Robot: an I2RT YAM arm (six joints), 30 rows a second.
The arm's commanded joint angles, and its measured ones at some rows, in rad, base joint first. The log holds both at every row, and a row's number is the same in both.
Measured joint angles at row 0:
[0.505 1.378 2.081 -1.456 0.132 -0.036]
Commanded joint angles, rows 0 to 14:
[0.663 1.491 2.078 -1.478 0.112 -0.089]
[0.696 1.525 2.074 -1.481 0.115 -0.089]
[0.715 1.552 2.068 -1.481 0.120 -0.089]
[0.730 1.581 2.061 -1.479 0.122 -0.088]
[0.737 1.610 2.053 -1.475 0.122 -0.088]
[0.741 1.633 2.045 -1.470 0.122 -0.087]
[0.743 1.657 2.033 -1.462 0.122 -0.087]
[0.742 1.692 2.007 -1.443 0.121 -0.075]
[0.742 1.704 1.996 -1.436 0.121 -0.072]
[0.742 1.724 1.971 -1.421 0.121 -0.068]
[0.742 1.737 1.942 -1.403 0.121 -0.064]
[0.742 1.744 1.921 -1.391 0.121 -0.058]
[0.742 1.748 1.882 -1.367 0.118 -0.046]
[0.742 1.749 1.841 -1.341 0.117 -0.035]
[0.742 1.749 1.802 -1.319 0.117 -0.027]
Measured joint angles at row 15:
[0.740 1.751 1.877 -1.344 0.125 -0.067]
